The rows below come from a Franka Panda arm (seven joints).
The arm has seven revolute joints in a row. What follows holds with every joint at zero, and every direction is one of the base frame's.
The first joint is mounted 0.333 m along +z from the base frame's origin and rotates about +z.
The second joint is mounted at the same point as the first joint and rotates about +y.
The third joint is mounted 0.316 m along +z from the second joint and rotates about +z.
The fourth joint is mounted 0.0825 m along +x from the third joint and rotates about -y.
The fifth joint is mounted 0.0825 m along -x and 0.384 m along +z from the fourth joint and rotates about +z.
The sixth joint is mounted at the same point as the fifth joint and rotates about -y.
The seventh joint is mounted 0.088 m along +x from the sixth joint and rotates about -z.
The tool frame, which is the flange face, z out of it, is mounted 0.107 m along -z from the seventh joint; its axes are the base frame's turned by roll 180, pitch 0 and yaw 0 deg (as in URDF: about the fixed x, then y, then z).
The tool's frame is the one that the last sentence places.
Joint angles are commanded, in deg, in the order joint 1, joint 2, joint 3, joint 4, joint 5, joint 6, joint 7. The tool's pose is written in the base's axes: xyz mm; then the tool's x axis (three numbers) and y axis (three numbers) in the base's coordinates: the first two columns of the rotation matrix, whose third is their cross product. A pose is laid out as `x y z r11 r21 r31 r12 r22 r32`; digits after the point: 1 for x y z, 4 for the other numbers.
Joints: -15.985 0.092 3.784 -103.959 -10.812 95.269 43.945
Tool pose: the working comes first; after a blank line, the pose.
Where each joint sits with the arm in this pose, in the base's axes (m; each line is computed from the numbers above, not from the rounded line before):
joint 1: 0.0000 0.0000 0.3330
joint 2: 0.0000 0.0000 0.3330
joint 3: 0.0005 -0.0001 0.6490
joint 4: 0.0811 -0.0176 0.6489
joint 5: 0.4648 -0.1005 0.6357
joint 6: 0.4648 -0.1005 0.6357
joint 7: 0.5501 -0.1174 0.6221
the tool: 0.5303 -0.1336 0.5182

530.3 -133.6 518.2 0.5847 -0.8111 0.0152 -0.7900 -0.5650 0.2380
